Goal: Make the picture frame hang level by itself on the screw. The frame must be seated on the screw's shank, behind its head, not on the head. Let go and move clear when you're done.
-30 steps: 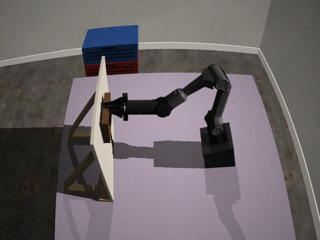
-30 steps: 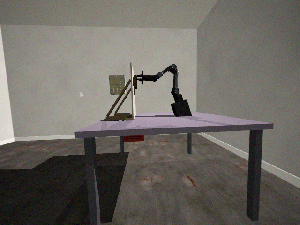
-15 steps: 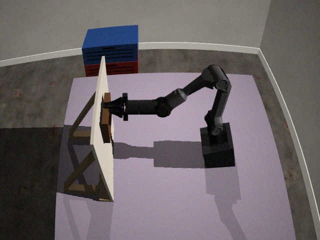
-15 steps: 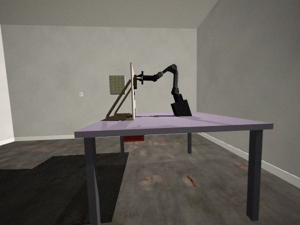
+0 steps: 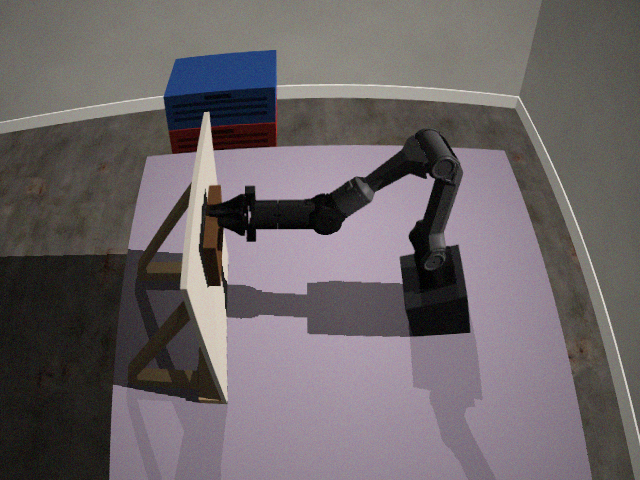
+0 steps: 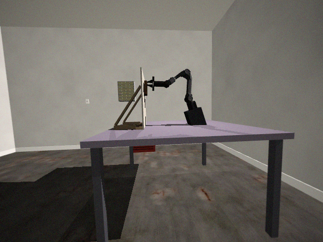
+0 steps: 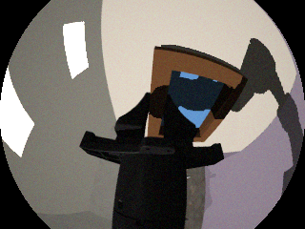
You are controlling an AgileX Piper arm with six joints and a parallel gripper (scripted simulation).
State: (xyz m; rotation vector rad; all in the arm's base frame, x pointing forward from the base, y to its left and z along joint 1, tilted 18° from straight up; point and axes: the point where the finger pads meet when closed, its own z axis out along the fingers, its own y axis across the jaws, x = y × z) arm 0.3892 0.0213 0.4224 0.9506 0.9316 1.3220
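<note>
Now: the brown picture frame 50 mm below my hand, 10 mm to the left of it and 10 mm ahead of it. From my hand the other things lie so: cream board (180 mm below, 30 mm ahead).
</note>
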